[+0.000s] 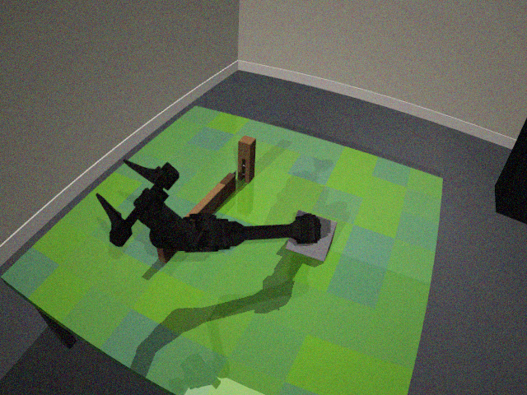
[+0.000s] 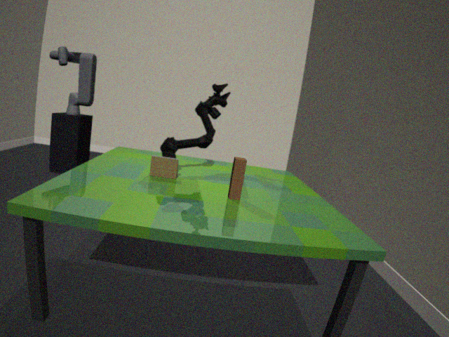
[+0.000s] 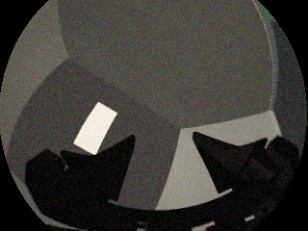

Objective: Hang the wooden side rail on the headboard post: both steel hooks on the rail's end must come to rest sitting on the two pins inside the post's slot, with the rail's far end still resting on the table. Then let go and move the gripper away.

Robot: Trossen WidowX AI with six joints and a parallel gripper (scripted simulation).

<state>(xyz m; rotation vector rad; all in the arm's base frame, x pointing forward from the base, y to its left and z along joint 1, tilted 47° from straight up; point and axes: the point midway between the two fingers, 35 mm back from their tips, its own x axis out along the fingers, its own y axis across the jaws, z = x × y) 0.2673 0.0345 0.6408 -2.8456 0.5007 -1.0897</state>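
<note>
The headboard post lies 80 mm ahead of my gripper tip, 700 mm to the right of it and 430 mm below it.
</note>
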